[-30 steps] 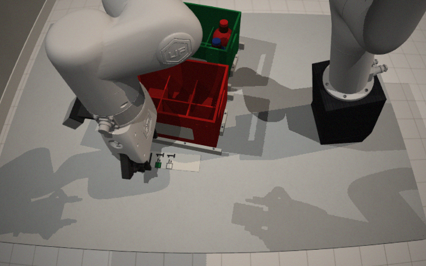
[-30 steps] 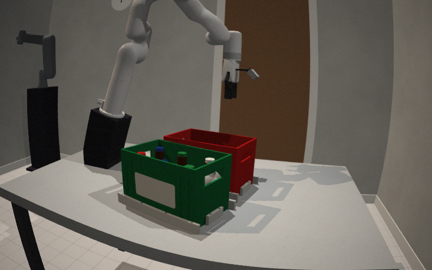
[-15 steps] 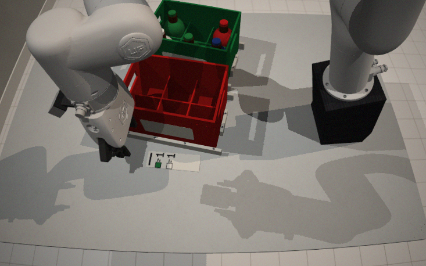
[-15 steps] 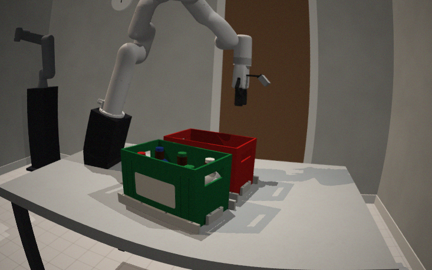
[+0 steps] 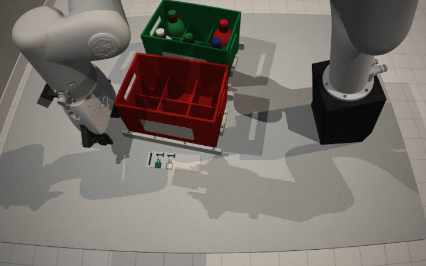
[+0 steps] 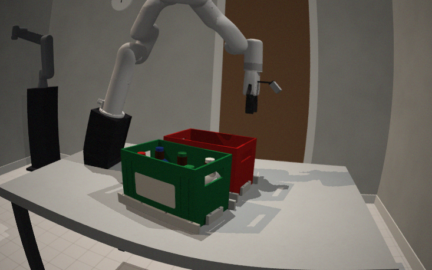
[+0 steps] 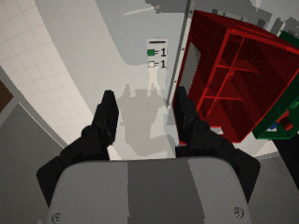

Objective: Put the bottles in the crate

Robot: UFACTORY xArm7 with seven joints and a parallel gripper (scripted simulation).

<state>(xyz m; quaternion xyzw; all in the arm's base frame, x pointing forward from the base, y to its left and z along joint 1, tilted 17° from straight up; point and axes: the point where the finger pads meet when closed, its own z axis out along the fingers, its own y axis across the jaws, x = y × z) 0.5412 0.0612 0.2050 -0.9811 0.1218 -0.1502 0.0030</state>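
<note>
Right now the green crate is 22 cm behind my hand, 38 cm to the right of it and 18 cm below it. From my hand the other things lie so: white-capped bottle (12 cm behind, 38 cm to the right, 18 cm below); then red crate (14 cm behind, 15 cm to the right, 18 cm below); then pick list (10 cm behind, 1 cm to the right, 27 cm below).
</note>
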